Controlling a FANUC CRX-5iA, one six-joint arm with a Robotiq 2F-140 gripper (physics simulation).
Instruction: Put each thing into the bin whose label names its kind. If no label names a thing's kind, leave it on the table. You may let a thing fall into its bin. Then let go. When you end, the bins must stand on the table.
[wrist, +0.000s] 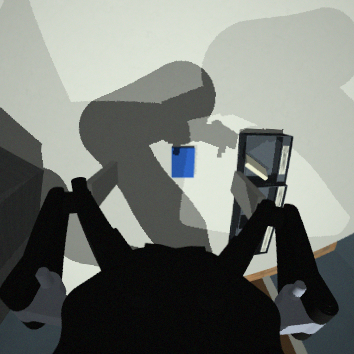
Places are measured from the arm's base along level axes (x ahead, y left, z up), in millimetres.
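Where they show: gripper, fingertip midpoint: (175, 176).
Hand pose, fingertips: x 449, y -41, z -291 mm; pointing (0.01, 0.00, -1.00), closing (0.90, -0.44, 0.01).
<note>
Each offset is from my fingertips to the top centre of the thing. "pt": to the spot under its first point.
A blue box-shaped thing {dx +9, dy -11, dz -79 mm} (183, 162) lies on the pale table top, with a small dark patch at its upper left corner. To its right stands a row of dark bins {pt dx +150, dy -10, dz -64 mm} (265, 134). A pale beige bar {dx +122, dy -59, dz -57 mm} (256, 167) lies slanted in the far bin. The nearer bins are partly hidden by my right finger and linkage, and their contents cannot be made out. Pale labels {dx +172, dy -62, dz -61 mm} (284, 160) run along the bins' right side, too oblique to read. My gripper (175, 176) is wide open and empty, above the table, its fingers on either side of the blue thing in the view.
A large dark grey block (20, 175) stands at the left edge of the view. The table's wooden edge (292, 262) runs across the lower right, beyond the near end of the bins. Shadows of the arm fall across the table top.
</note>
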